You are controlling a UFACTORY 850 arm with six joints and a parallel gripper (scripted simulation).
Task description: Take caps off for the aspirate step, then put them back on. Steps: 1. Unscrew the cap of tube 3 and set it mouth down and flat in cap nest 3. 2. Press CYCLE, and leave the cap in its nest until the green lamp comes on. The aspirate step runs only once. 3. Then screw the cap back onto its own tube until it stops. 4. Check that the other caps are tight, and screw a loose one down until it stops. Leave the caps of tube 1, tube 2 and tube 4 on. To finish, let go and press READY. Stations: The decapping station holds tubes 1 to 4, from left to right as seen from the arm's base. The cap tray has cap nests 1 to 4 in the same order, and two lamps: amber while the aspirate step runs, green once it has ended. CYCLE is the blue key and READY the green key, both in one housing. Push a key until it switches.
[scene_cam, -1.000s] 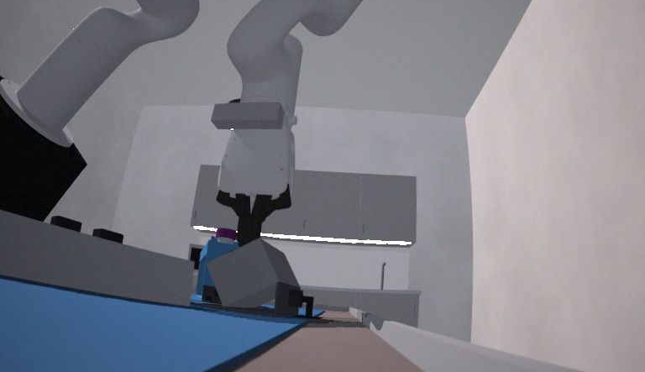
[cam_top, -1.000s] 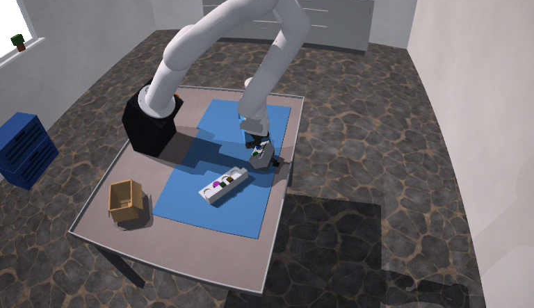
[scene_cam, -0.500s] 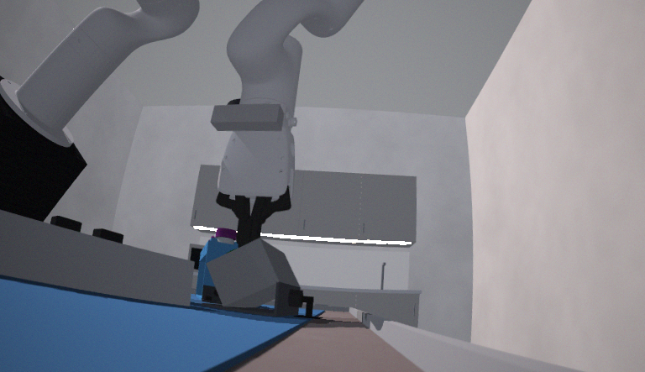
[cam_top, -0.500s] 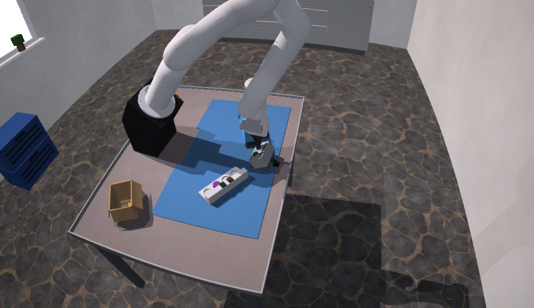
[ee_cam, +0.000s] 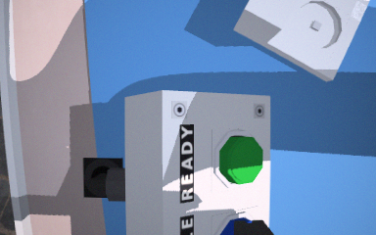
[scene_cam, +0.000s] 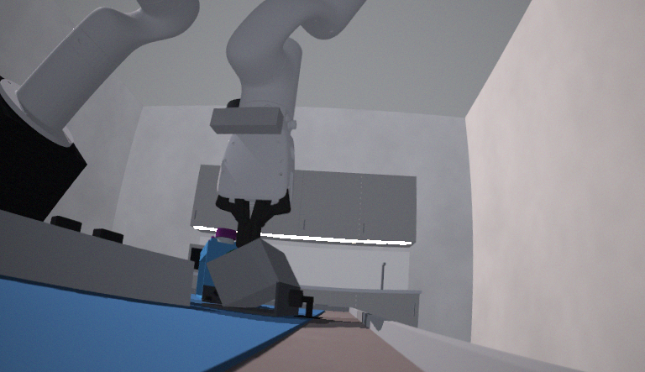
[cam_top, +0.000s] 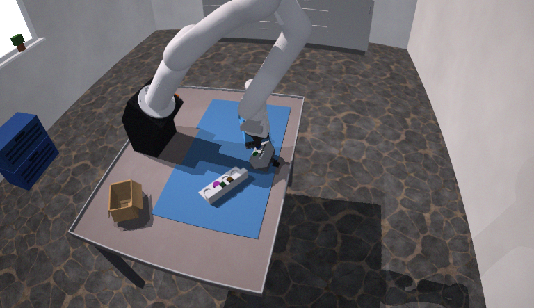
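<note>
Now: hand 3 cm above the blue key. Also, from my hand: grey key housing 2 cm ahead, 2 cm to the right, 4 cm below; green key 4 cm to the right, 3 cm below; magenta cap 13 cm behind, 22 cm to the right, 8 cm below.
</note>
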